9 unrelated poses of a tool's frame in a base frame.
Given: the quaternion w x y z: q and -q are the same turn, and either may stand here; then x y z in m.
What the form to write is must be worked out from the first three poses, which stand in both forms.
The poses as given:
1: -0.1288, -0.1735, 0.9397, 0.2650, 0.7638, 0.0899, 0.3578
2: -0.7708, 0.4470, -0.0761, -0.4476, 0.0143, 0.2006, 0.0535
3: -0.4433, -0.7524, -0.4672, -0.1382, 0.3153, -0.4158, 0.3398
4: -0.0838, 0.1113, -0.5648, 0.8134, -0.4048, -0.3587, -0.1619
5: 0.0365, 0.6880, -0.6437, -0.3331, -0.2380, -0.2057, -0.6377
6: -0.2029, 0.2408, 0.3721, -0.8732, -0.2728, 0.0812, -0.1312
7: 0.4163, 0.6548, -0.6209, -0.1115, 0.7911, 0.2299, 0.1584
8: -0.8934, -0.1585, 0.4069, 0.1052, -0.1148, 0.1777, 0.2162
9: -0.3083, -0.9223, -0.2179, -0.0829, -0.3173, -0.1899, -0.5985
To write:
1: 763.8, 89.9, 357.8, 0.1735, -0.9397, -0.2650, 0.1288
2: 14.3, 200.6, 53.5, -0.4470, 0.0761, 0.4476, 0.7708
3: 315.3, -415.8, 339.8, 0.7524, 0.4672, 0.1382, 0.4433
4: -404.8, -358.7, -161.9, -0.1113, 0.5648, -0.8134, 0.0838
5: -238.0, -205.7, -637.7, 0.6880, -0.6437, -0.3331, 0.0365
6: -272.8, 81.2, -131.2, -0.2408, -0.3721, 0.8732, 0.2029
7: 791.1, 229.9, 158.4, 0.6548, -0.6209, -0.1115, 0.4163
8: -114.8, 177.7, 216.2, 0.1585, -0.4069, -0.1052, 0.8934
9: -317.3, -189.9, -598.5, 0.9223, 0.2179, 0.0829, 0.3083
